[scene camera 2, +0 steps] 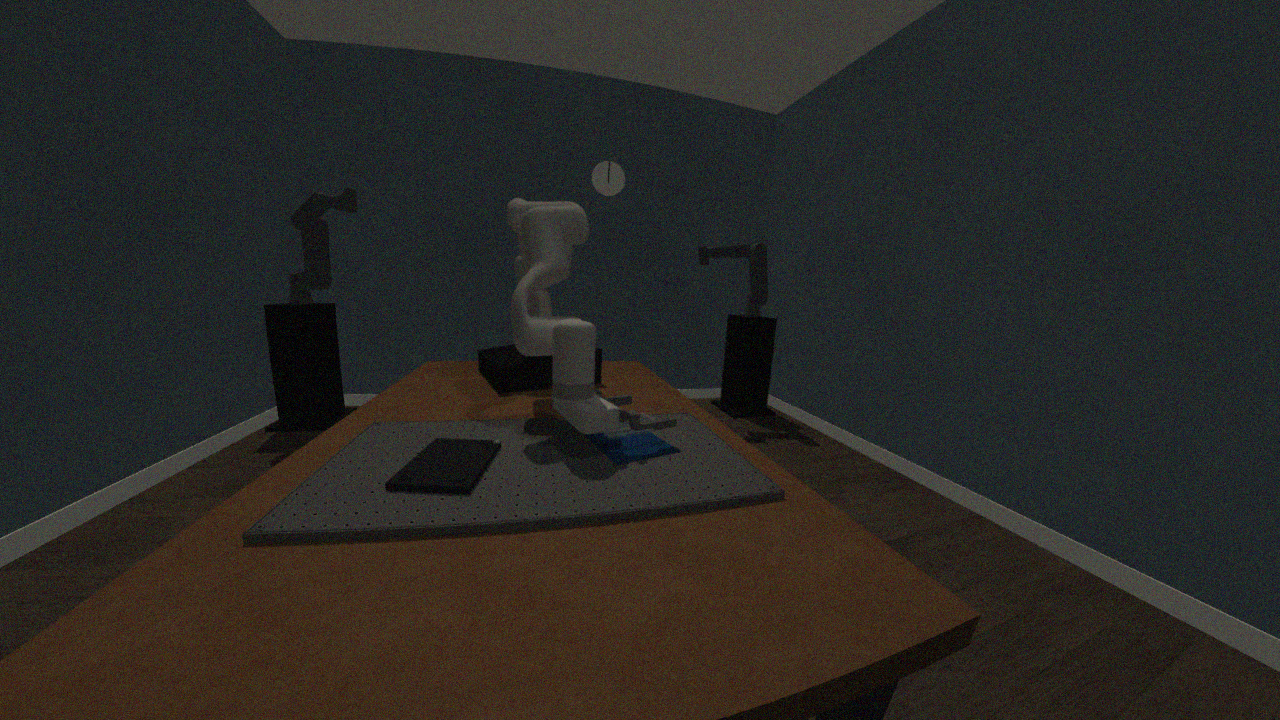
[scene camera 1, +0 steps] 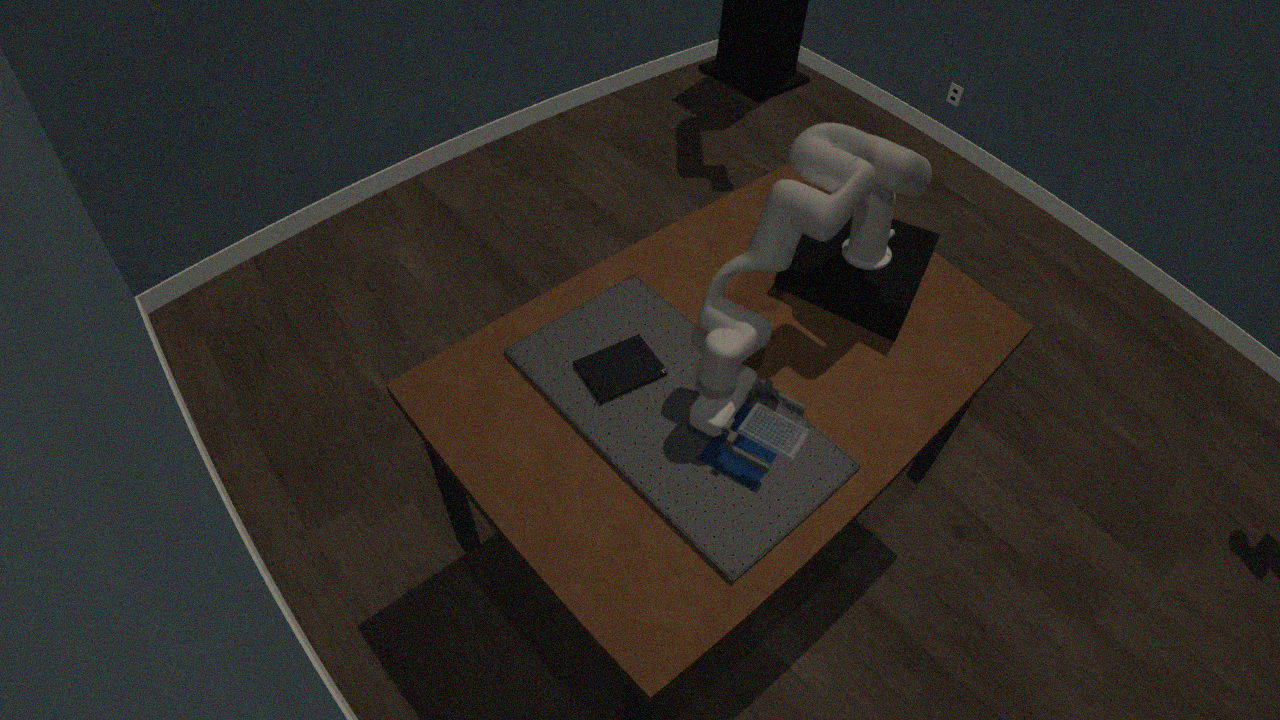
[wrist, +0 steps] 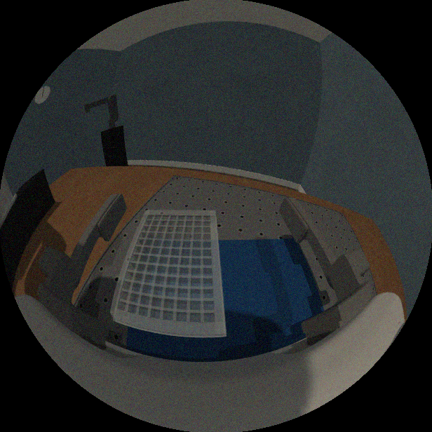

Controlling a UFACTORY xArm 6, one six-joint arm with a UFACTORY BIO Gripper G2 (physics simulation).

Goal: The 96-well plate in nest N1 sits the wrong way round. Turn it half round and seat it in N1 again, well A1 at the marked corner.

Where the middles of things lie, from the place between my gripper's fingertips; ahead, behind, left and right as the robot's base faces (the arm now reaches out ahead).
Now: the pale 96-well plate (scene camera 1: 763, 426) 4 cm to the right of my hand, 4 cm below it and 2 cm behind it. From my hand the other things lie so: black nest N1 (scene camera 2: 431, 470): 37 cm to the right, 11 cm ahead, 4 cm below; flat blue square (scene camera 1: 715, 454): 6 cm to the right, 4 cm below, 4 cm ahead.
